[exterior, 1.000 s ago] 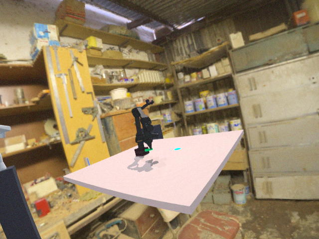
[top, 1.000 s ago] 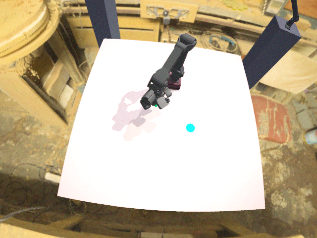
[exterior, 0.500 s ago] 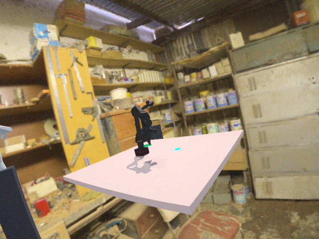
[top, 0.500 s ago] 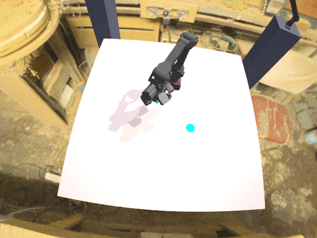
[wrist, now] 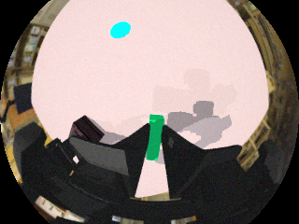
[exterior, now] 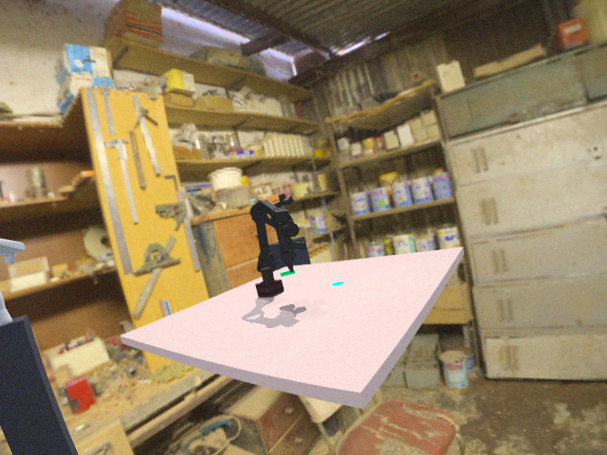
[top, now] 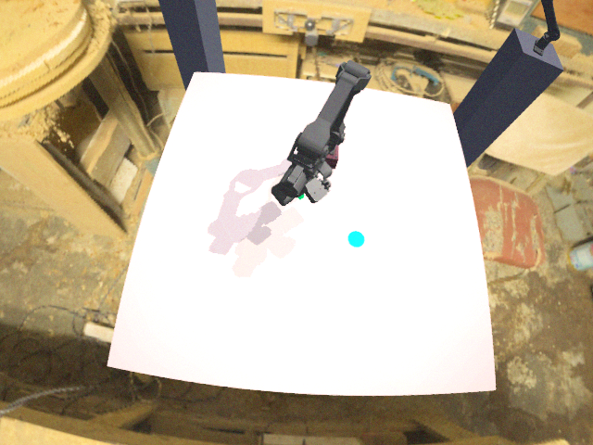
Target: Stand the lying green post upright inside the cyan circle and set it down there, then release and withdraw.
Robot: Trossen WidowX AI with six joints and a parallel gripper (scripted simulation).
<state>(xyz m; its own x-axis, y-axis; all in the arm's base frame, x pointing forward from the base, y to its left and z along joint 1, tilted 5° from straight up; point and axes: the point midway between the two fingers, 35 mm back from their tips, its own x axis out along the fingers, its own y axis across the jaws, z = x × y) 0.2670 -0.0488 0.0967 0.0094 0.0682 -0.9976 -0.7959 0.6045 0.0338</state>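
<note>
Right now the cyan circle is 230 mm to the left of my gripper tip, 130 mm below it and 40 mm ahead of it. From my gripper tip the other things lie so: green post 20 mm to the right, 10 mm behind.
</note>
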